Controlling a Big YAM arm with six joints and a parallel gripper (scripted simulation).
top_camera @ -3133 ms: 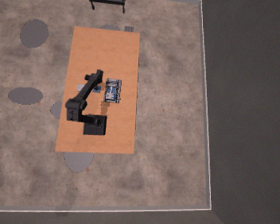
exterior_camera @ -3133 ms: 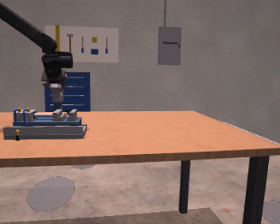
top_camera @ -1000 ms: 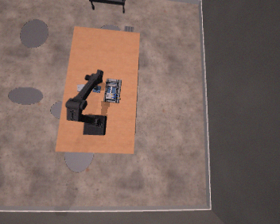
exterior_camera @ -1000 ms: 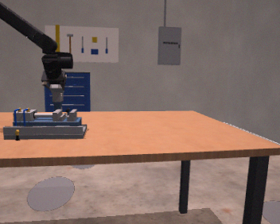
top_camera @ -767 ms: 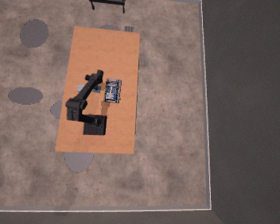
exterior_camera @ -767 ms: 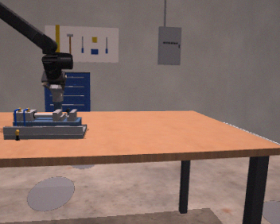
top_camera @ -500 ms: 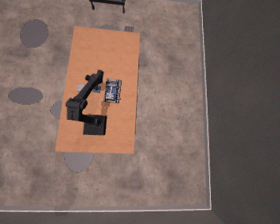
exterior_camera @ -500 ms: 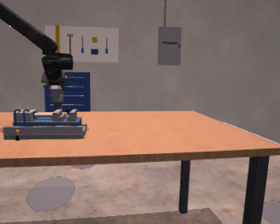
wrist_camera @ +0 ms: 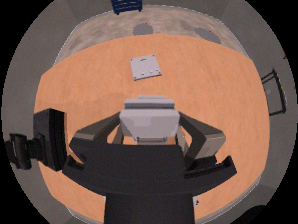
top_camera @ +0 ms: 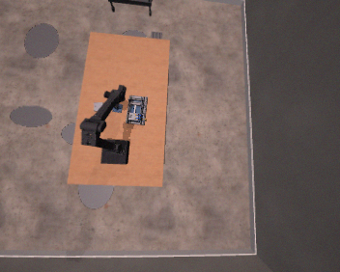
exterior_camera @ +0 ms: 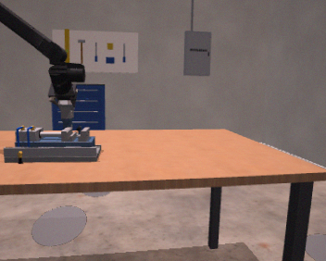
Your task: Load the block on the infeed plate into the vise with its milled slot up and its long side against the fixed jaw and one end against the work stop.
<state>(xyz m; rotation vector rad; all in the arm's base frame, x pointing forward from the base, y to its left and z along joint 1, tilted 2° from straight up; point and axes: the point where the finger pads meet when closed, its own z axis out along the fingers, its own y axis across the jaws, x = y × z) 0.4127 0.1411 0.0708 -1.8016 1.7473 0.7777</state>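
Now: the grey part 1 cm above my hand. Also, from my hand: vise (19 cm to the right, 13 cm below, 2 cm ahead).
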